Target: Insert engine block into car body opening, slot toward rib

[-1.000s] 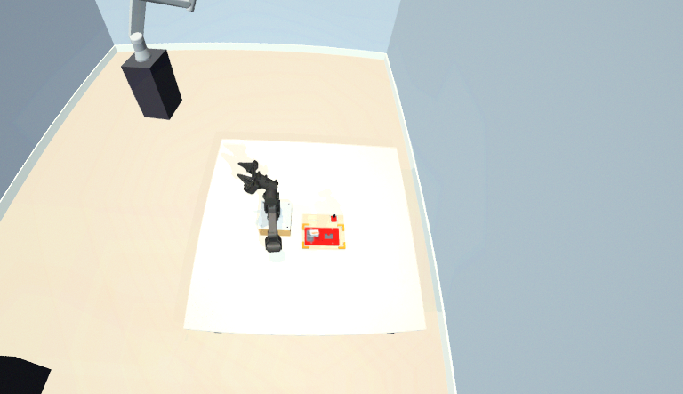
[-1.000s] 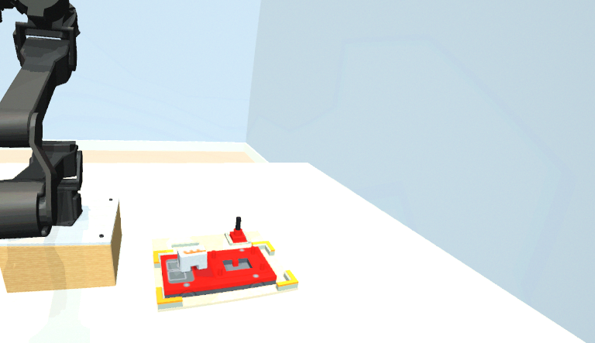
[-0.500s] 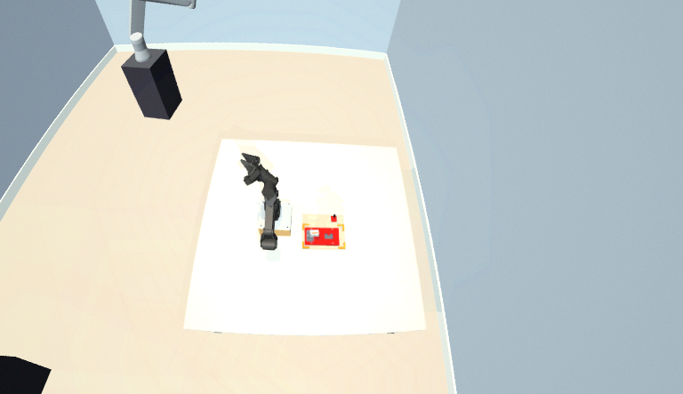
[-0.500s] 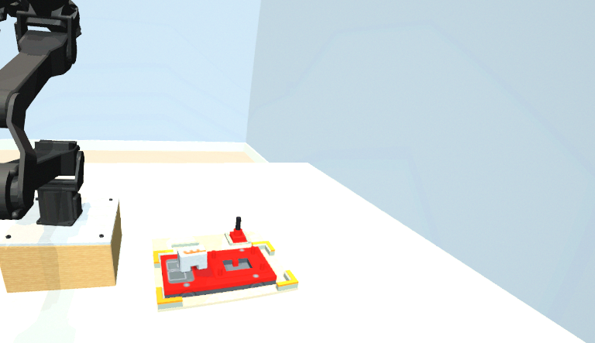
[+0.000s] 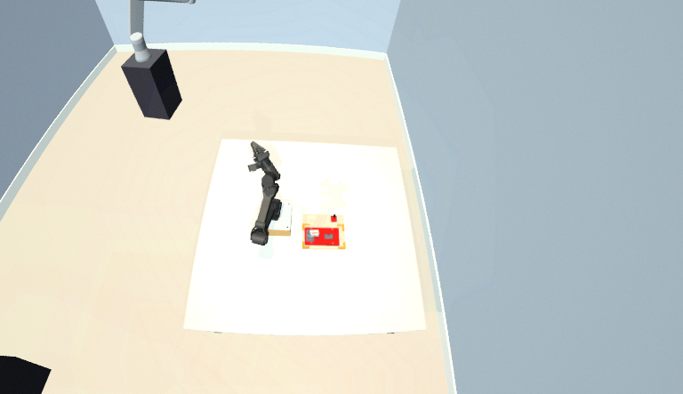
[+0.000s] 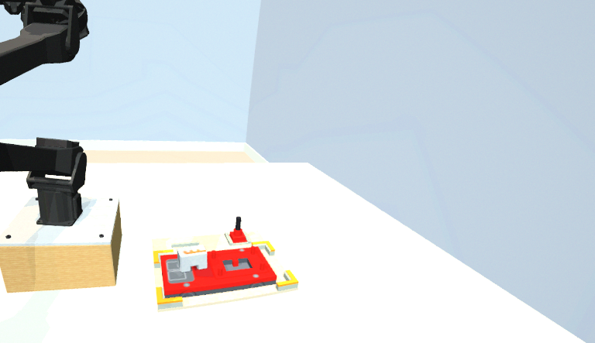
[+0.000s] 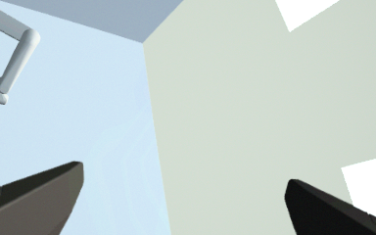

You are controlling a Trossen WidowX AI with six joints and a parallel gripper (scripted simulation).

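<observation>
The engine block lies 350 mm ahead of my gripper tip, 170 mm to the right of it and 530 mm below it.
</observation>
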